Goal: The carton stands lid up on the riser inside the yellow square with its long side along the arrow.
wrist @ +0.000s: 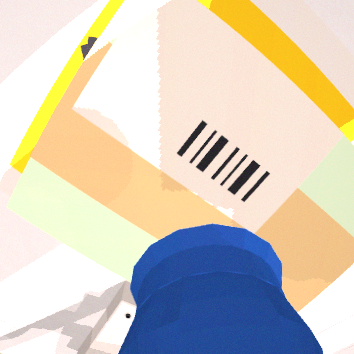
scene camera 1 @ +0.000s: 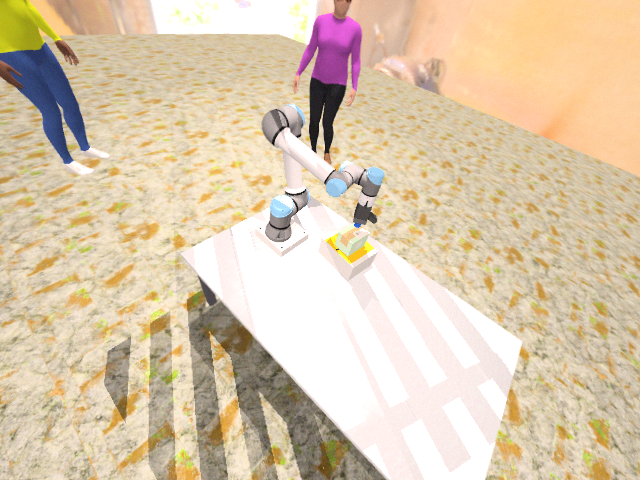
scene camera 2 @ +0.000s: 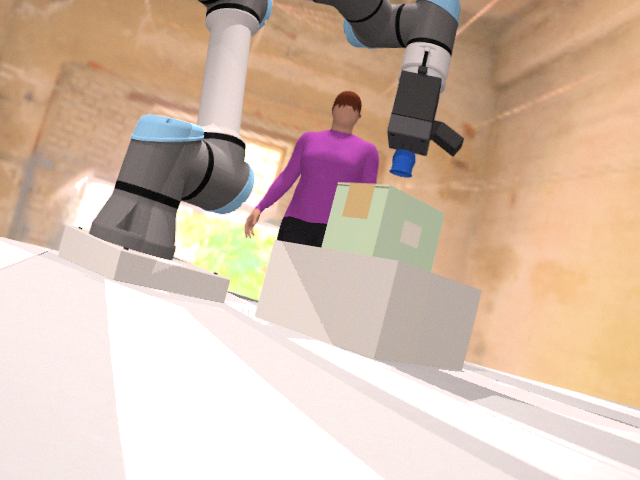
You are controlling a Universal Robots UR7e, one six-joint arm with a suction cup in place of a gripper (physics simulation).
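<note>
The pale green carton [scene camera 1: 349,243] [scene camera 2: 356,227] [wrist: 75,215] stands upright on the grey riser [scene camera 1: 361,268] [scene camera 2: 330,294]. Its upper face bears tan tape and a pale barcode label [wrist: 222,160]. The yellow square [scene camera 1: 364,251] [wrist: 56,100] shows around parts of the carton. A dark tip of the arrow [wrist: 89,47] shows at the square's edge; the rest is hidden. The tape strip runs roughly in line with the arrow. My blue suction cup [scene camera 1: 357,225] [scene camera 2: 401,173] [wrist: 207,250] is off and empty, a little above the carton, with a gap between them in scene camera 2.
The robot's base plate [scene camera 1: 283,246] [scene camera 2: 170,281] stands beside the riser on the white table [scene camera 1: 310,320] [scene camera 2: 206,413]. A person in a purple top [scene camera 1: 337,49] [scene camera 2: 330,170] stands behind the table. Another person in a yellow top [scene camera 1: 20,25] stands at the far left.
</note>
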